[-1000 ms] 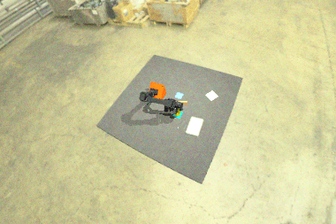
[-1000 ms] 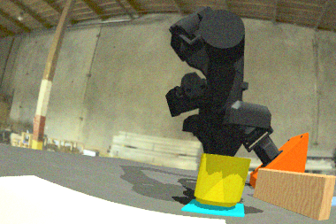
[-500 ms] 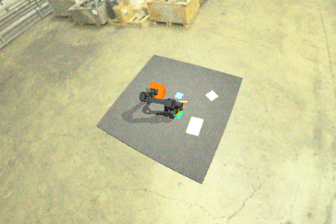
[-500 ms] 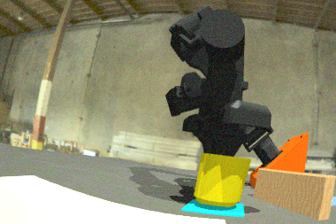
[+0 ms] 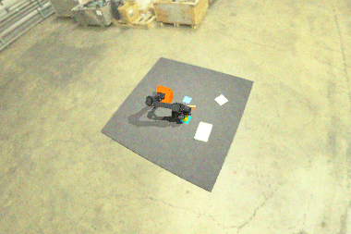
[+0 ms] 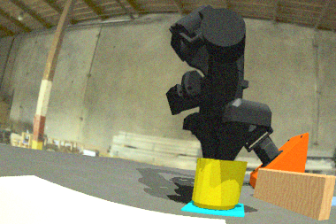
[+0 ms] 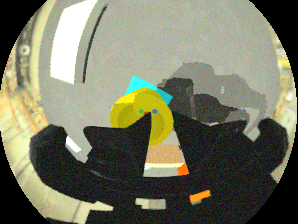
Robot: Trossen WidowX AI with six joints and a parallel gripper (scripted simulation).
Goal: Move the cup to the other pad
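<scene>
My gripper tip is 2 cm short of the yellow cup, 1 cm to the right of it and 1 cm above it. From my gripper tip the other things lie so: cyan pad (5 cm below, 3 cm ahead, 1 cm to the left); then light blue pad (24 cm to the left, 5 cm below, 4 cm behind); then wooden block (13 cm to the left, 2 cm below, 1 cm behind).
</scene>
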